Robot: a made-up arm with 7 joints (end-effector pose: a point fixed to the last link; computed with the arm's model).
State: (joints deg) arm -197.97 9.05 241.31 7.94 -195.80 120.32 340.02
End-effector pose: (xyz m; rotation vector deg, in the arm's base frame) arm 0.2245 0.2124 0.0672 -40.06 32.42 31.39
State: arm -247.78 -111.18 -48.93 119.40 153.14 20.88 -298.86
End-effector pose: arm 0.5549 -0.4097 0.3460 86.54 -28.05 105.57
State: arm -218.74 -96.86 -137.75 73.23 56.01 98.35 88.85
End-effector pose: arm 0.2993 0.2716 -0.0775 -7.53 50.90 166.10
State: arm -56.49 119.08 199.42 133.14 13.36 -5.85 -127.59
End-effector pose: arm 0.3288 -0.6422 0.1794 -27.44 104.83 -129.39
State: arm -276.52 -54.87 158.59 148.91 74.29 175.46 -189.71
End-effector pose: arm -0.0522 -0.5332 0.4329 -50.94 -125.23 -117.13
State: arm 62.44 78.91 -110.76 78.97 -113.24 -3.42 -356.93
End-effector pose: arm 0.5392 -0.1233 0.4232 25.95 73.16 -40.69
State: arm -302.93 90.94 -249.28 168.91 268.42 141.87 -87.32
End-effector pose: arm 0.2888 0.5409 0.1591 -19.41 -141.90 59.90
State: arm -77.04 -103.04 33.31 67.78 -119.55 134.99 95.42
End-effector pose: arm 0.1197 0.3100 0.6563 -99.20 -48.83 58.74
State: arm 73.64 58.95 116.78 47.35 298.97 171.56 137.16
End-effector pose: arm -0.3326 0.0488 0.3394 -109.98 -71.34 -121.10
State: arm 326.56 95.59 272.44 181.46 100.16 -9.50 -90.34
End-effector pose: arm 0.6142 -0.3389 0.2700 84.18 33.64 54.33
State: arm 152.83 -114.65 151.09 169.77 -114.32 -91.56 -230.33
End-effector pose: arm 0.4516 -0.1799 -0.0395 -132.41 -8.34 4.15
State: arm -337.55 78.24 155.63 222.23 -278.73 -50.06 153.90
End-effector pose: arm 0.4822 0.1516 0.0067 -135.91 1.47 -25.62
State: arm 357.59 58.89 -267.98 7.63 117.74 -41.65 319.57
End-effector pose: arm -0.1530 0.1543 0.0616 167.96 22.79 -34.45
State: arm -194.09 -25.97 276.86 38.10 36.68 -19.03 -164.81
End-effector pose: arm 0.0777 0.4667 0.1884 -17.93 151.13 78.95
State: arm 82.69 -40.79 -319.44 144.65 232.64 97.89 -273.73
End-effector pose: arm -0.1065 -0.2864 0.8982 -46.69 70.39 -77.36
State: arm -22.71 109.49 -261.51 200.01 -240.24 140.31 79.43
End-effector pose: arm 0.3787 -0.4312 0.1325 -13.06 -35.67 15.97
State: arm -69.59 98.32 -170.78 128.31 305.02 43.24 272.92
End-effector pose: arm 0.1744 -0.6297 0.5626 42.90 -2.75 157.70
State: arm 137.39 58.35 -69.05 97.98 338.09 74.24 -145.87
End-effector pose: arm 0.0876 0.6155 0.2749 -50.81 100.08 -52.48
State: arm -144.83 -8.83 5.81 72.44 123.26 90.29 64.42
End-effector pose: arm -0.3408 -0.3930 0.5251 20.52 57.95 -63.45
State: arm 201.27 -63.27 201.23 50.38 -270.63 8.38 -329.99
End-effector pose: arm 0.1067 0.1834 -0.1999 123.38 -117.33 -44.31
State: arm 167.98 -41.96 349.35 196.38 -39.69 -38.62 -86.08
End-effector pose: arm 0.5340 -0.2285 0.5297 -77.56 89.10 -124.61
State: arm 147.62 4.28 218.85 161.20 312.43 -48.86 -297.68
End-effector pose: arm -0.0329 0.1056 0.9172 20.49 -53.18 -144.33
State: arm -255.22 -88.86 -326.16 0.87 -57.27 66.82 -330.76
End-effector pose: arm -0.1099 0.3057 0.3714 74.54 88.88 115.34
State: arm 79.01 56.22 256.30 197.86 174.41 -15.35 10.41
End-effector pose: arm -0.0147 0.5751 0.6086 -55.64 -1.49 -16.68
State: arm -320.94 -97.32 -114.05 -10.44 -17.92 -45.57 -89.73
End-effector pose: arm 0.3062 0.0542 0.2617 -114.68 8.45 -124.00
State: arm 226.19 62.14 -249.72 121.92 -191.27 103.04 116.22
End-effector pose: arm -0.1060 -0.5582 0.6628 -42.05 -65.32 52.11
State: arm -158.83 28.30 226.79 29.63 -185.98 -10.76 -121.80
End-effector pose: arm 0.1959 0.3032 0.1603 -147.37 -24.48 -51.85
